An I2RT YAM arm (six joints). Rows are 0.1 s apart.
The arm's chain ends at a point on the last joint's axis. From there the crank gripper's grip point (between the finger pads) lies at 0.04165 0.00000 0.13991 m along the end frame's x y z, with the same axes.
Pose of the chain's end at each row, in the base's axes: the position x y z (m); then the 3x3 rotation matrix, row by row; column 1 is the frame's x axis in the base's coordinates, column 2 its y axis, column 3 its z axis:
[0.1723 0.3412 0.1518], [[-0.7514 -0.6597 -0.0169], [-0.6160 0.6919 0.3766], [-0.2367 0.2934 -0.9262]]
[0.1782 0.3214 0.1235], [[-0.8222 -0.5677 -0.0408], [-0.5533 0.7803 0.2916], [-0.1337 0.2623 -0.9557]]
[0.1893 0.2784 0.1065], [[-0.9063 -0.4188 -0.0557], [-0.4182 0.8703 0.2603], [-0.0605 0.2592 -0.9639]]
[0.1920 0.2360 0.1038], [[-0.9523 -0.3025 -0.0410], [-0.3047 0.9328 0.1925], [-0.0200 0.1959 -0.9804]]
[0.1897 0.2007 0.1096], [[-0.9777 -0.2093 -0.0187], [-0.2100 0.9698 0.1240], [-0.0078 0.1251 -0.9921]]
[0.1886 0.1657 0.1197], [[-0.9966 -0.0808 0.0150], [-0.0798 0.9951 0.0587], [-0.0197 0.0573 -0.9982]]
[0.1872 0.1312 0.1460], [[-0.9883 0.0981 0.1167], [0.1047 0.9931 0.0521], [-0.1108 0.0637 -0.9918]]
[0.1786 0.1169 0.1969], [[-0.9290 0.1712 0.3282], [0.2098 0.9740 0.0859], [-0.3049 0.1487 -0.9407]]
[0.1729 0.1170 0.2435], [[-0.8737 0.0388 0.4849], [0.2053 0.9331 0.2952], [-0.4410 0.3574 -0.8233]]
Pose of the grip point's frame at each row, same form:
[0.1386 0.3682 0.0124], [[-0.7514 -0.6597 -0.0169], [-0.6160 0.6919 0.3766], [-0.2367 0.2934 -0.9262]]
[0.1382 0.3392 -0.0158], [[-0.8222 -0.5677 -0.0408], [-0.5533 0.7803 0.2916], [-0.1337 0.2623 -0.9557]]
[0.1438 0.2974 -0.0309], [[-0.9063 -0.4188 -0.0557], [-0.4182 0.8703 0.2603], [-0.0605 0.2592 -0.9639]]
[0.1466 0.2502 -0.0342], [[-0.9523 -0.3025 -0.0410], [-0.3047 0.9328 0.1925], [-0.0200 0.1959 -0.9804]]
[0.1464 0.2093 -0.0295], [[-0.9777 -0.2093 -0.0187], [-0.2100 0.9698 0.1240], [-0.0078 0.1251 -0.9921]]
[0.1492 0.1706 -0.0208], [[-0.9966 -0.0808 0.0150], [-0.0798 0.9951 0.0587], [-0.0197 0.0573 -0.9982]]
[0.1624 0.1429 0.0026], [[-0.9883 0.0981 0.1167], [0.1047 0.9931 0.0521], [-0.1108 0.0637 -0.9918]]
[0.1858 0.1377 0.0526], [[-0.9290 0.1712 0.3282], [0.2098 0.9740 0.0859], [-0.3049 0.1487 -0.9407]]
[0.2044 0.1669 0.1099], [[-0.8737 0.0388 0.4849], [0.2053 0.9331 0.2952], [-0.4410 0.3574 -0.8233]]

